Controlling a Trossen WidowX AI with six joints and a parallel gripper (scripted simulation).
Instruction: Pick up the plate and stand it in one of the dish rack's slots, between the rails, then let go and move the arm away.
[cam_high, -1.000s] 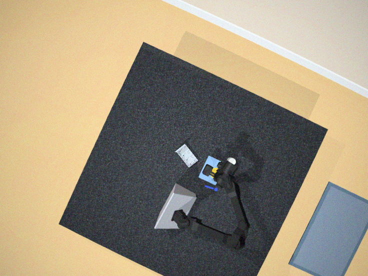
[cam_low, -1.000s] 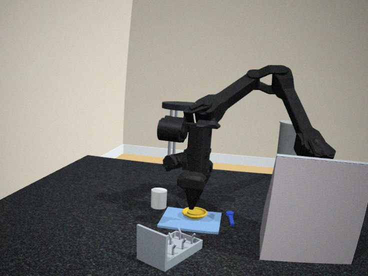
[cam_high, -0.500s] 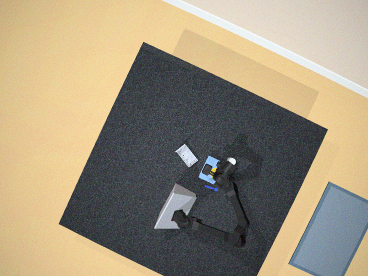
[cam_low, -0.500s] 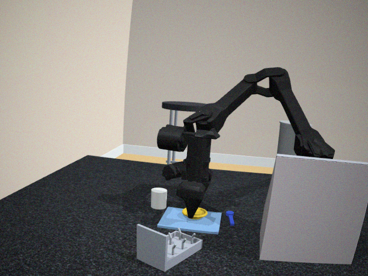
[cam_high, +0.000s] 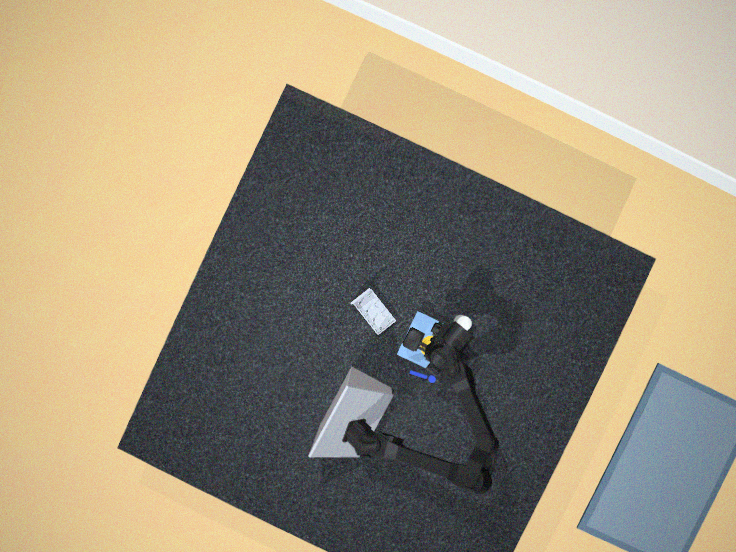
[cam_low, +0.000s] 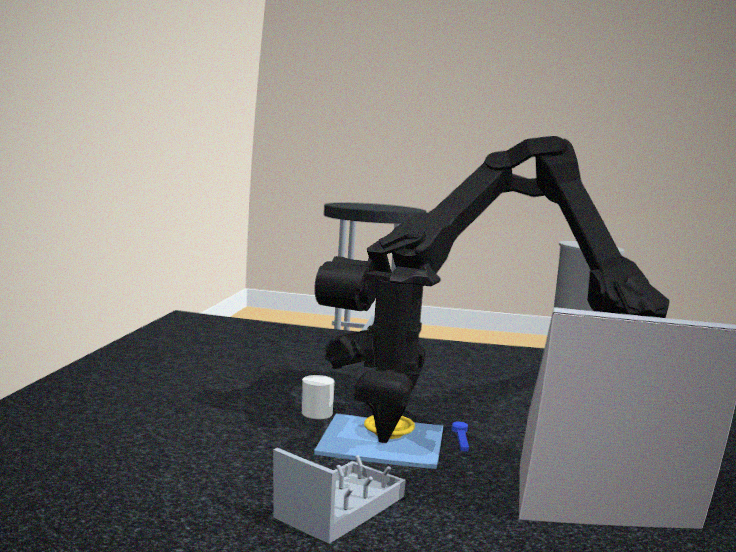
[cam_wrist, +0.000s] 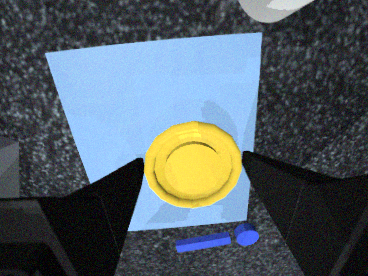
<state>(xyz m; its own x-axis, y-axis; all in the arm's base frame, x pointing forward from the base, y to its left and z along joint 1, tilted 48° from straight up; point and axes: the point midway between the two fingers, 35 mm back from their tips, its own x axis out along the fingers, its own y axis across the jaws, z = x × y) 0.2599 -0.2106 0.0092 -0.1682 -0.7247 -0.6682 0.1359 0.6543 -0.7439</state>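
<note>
My gripper tip is 40 mm short of the grey dish rack, 200 mm to the right of it and 20 mm below it. The rest, counted from my gripper tip: white cup (100 mm ahead, 60 mm to the right, 20 mm above); yellow plate (10 mm above); blue spoon (100 mm behind, 20 mm to the right).
</note>
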